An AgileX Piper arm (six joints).
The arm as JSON. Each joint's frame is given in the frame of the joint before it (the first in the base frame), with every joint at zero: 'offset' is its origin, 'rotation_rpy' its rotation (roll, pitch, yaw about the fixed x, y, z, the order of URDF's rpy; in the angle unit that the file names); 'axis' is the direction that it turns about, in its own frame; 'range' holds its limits. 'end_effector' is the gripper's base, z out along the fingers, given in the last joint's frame.
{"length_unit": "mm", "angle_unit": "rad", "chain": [
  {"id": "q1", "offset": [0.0, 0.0, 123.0], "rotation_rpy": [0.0, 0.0, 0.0], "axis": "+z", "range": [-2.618, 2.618]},
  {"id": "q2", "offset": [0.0, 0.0, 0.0], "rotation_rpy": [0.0, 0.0, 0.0], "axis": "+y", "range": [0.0, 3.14]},
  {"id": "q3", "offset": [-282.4, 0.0, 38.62], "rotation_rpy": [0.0, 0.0, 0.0], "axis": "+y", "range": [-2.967, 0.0]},
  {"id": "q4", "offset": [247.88, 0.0, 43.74], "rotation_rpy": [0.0, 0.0, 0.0], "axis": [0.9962, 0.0, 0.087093], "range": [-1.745, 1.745]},
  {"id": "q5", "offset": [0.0, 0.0, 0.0], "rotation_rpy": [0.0, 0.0, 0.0], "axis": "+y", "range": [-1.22, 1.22]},
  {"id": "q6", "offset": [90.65, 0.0, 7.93], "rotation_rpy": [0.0, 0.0, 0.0], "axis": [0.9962, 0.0, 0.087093], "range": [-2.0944, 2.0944]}
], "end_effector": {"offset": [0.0, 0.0, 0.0], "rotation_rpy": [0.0, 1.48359, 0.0]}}
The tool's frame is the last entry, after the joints.
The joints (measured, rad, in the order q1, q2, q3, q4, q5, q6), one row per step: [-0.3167, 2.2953, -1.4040, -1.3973, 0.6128, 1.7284]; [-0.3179, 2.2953, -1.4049, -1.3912, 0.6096, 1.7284]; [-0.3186, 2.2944, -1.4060, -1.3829, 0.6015, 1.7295]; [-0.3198, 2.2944, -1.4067, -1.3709, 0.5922, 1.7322]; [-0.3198, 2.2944, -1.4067, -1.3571, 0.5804, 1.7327]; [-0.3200, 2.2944, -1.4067, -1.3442, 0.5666, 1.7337]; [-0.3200, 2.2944, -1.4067, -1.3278, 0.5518, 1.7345]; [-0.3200, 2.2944, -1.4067, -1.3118, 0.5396, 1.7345]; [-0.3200, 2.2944, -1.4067, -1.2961, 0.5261, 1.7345]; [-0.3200, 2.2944, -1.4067, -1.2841, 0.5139, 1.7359]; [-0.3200, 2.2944, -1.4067, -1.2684, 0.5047, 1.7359]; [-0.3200, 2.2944, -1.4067, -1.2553, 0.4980, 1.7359]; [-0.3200, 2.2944, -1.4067, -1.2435, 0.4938, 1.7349]
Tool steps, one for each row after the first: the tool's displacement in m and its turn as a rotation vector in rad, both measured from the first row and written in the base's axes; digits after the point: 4 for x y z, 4 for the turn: [0.0000, -0.0003, -0.0001, 0.0057, -0.0034, -0.0034]; [0.0004, 0.0000, 0.0000, 0.0159, -0.0111, -0.0053]; [0.0006, 0.0002, -0.0005, 0.0301, -0.0199, -0.0105]; [0.0009, 0.0012, -0.0012, 0.0465, -0.0282, -0.0128]; [0.0015, 0.0021, -0.0020, 0.0636, -0.0374, -0.0136]; [0.0020, 0.0033, -0.0028, 0.0834, -0.0480, -0.0159]; [0.0024, 0.0043, -0.0036, 0.1011, -0.0571, -0.0192]; [0.0029, 0.0055, -0.0043, 0.1192, -0.0668, -0.0214]; [0.0034, 0.0064, -0.0049, 0.1346, -0.0760, -0.0228]; [0.0037, 0.0073, -0.0055, 0.1500, -0.0842, -0.0280]; [0.0038, 0.0079, -0.0060, 0.1623, -0.0906, -0.0330]; [0.0038, 0.0085, -0.0064, 0.1719, -0.0950, -0.0381]
